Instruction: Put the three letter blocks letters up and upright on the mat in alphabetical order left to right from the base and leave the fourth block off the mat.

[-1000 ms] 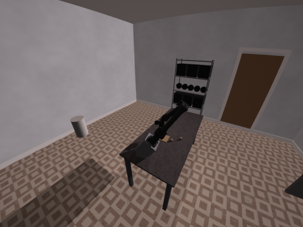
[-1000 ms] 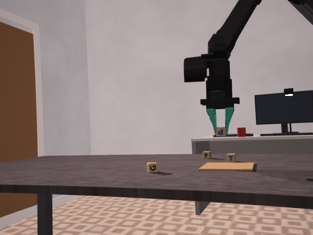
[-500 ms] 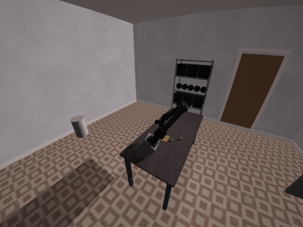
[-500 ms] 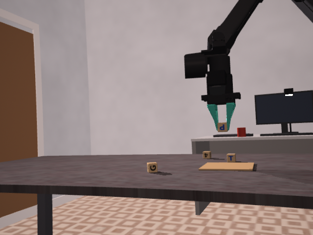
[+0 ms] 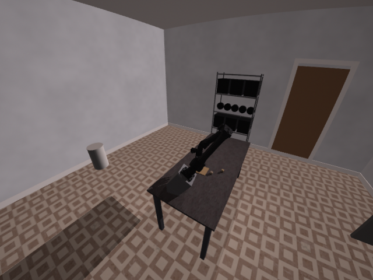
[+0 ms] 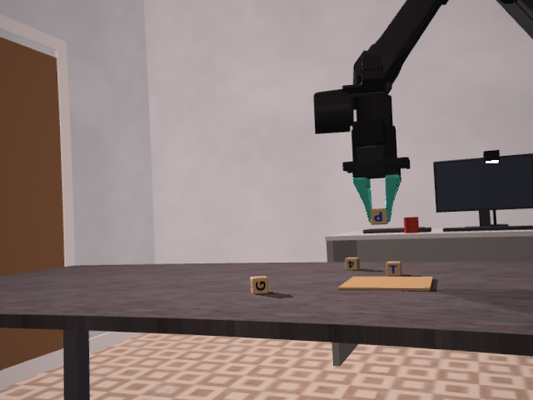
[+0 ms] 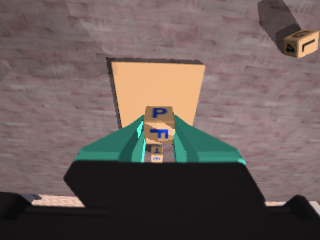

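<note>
Right now my hand is 4 cm to the left of the mat and 11 cm above it. From my hand the other things lie so: block (1 cm behind, 16 cm to the right, 10 cm below).
</note>
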